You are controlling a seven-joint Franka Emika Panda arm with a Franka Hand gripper.
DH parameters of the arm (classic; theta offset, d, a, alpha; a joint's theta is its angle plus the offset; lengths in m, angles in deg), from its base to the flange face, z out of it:
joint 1: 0 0.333 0 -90
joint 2: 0 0 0 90
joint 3: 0 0.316 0.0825 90
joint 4: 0 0 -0.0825 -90
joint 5: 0 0.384 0 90
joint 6: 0 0 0.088 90
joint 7: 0 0.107 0 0
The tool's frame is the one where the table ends.
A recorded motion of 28 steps. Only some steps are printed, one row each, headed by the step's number.
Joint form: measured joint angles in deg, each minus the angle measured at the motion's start. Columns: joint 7, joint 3, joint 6, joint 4, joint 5, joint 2, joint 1.
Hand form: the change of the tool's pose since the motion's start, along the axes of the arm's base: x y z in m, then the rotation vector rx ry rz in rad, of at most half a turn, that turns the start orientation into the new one. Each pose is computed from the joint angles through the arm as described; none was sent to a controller.
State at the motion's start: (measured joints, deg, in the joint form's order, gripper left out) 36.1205 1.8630 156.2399 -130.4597 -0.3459 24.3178 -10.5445
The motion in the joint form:
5: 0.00 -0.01 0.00 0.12 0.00 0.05 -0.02
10: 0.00 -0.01 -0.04 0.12 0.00 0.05 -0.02
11: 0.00 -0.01 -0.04 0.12 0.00 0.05 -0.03
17: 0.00 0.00 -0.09 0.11 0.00 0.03 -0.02
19: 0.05 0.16 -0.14 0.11 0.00 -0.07 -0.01
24: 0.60 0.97 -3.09 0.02 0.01 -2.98 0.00
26: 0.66 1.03 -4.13 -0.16 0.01 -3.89 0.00
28: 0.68 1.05 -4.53 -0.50 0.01 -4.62 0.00
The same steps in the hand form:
5: 0.0007 -0.0004 0.0002 -0.0002 -0.0012 -0.0005
10: 0.0006 -0.0004 0.0002 -0.0001 -0.0005 -0.0005
11: 0.0006 -0.0005 0.0002 -0.0001 -0.0005 -0.0007
17: 0.0005 -0.0003 0.0002 0.0000 0.0002 -0.0004
19: 0.0010 0.0013 0.0011 0.0010 -0.0009 0.0015
24: 0.0036 0.0086 0.0232 0.0048 0.0008 0.0057
26: 0.0027 0.0093 0.0290 0.0051 0.0062 0.0059
28: 0.0013 0.0096 0.0331 0.0047 0.0065 0.0061

